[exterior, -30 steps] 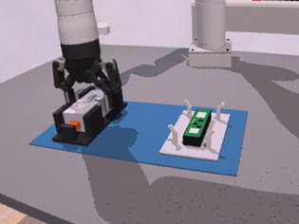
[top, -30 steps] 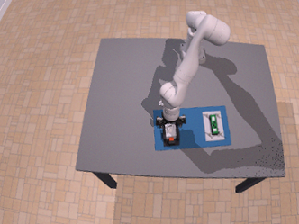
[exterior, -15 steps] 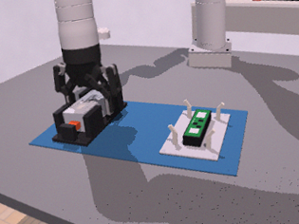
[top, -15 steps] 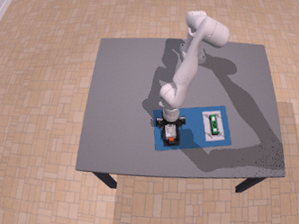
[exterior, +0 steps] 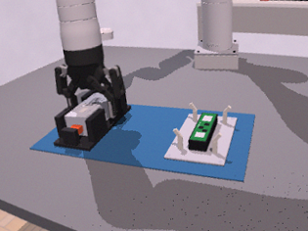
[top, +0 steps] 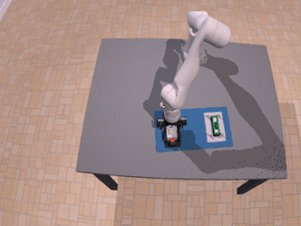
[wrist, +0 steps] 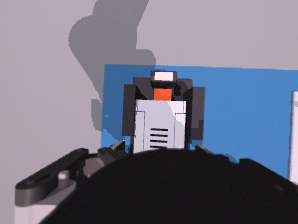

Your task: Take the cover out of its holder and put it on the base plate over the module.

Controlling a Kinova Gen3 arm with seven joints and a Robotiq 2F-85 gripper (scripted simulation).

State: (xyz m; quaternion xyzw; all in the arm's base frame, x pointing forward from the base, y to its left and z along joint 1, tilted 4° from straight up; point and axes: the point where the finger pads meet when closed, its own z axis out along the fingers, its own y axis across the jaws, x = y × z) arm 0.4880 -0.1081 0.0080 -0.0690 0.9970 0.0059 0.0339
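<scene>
The light grey cover lies right at my hand.
</scene>
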